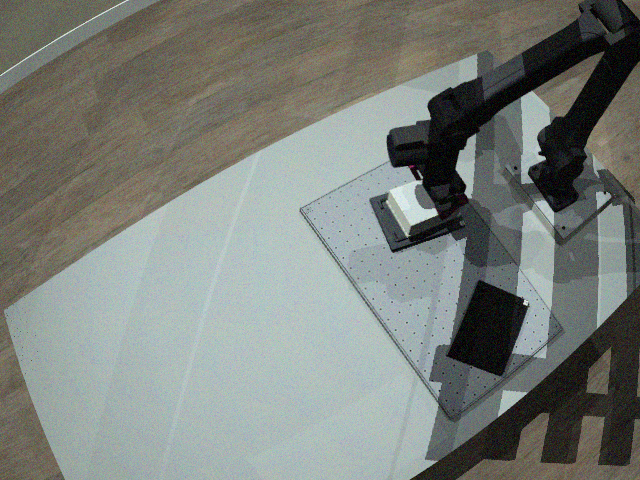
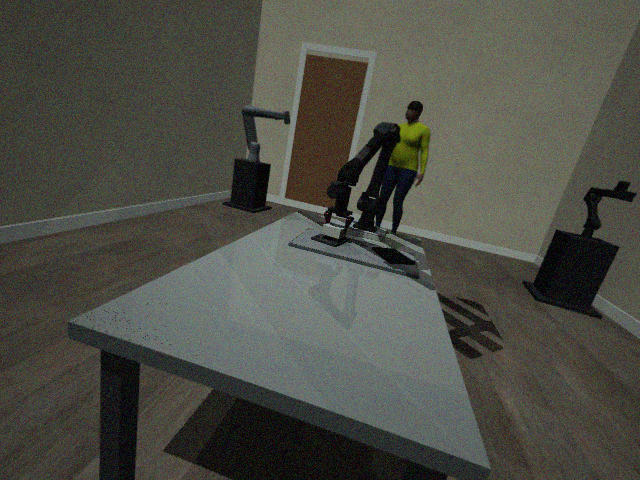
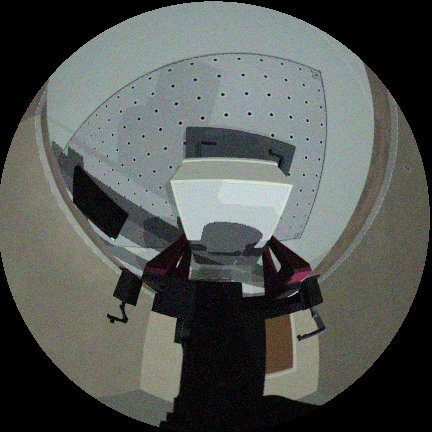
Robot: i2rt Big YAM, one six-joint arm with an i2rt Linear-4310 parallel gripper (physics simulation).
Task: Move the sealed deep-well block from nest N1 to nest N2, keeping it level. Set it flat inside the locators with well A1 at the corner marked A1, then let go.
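Frame: origin at the arm's base, x left, y back, z up, level; centimetres.
Seen in the pictures: gripper, fingertip midpoint: (image 1: 433,201) (image 3: 227,230); arm's base at its link origin: (image 1: 552,186) (image 2: 364,228).
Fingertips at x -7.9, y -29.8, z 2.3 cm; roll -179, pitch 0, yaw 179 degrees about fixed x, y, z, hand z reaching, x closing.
Observation:
Offsets run from my fingertips to a thing's top centre. "*": to the spot under its first point. Level surfaces: height alone.
The sealed deep-well block @(dx +0.0, dy -1.7, dz +3.2 cm) (image 1: 410,207) (image 3: 230,203) is a white box with a flat sealed top. It sits level over the dark grey nest N1 @(dx -0.8, dy -2.6, dz -2.4 cm) (image 1: 398,240) (image 3: 238,144) (image 2: 328,239) and seems a little above it. My gripper (image 1: 449,210) (image 3: 227,230) (image 2: 337,226) is shut on the block's near end, with one maroon finger on each side. Nest N2 @(dx +27.5, dy -1.9, dz -2.4 cm) (image 1: 489,334) (image 3: 96,203) (image 2: 391,255) is a black rectangle further along the board, with a small white mark @(dx +27.1, dy +7.4, dz -3.0 cm) (image 1: 526,303) at one corner. Nothing lies in it.
Both nests lie on a grey perforated board @(* dx +2.8, dy -16.1, dz -4.2 cm) (image 1: 366,257) (image 3: 241,92) on the pale table @(dz -5.4 cm) (image 1: 223,333) (image 2: 318,333). A second dark arm base (image 1: 549,181) stands at the board's right edge. A person (image 2: 409,152) and another robot arm (image 2: 251,143) stand beyond the table.

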